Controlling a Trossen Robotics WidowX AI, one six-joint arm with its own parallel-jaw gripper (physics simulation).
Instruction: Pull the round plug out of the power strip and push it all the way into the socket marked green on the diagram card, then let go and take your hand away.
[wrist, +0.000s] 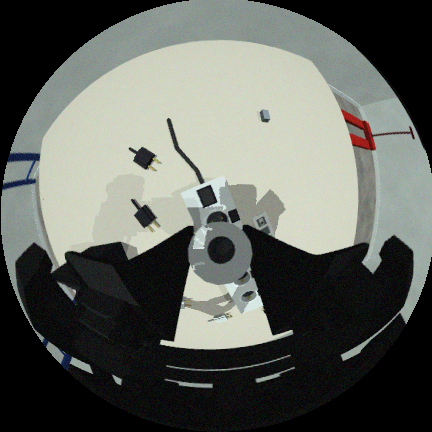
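Visible in the picture: a round plug, my gripper.
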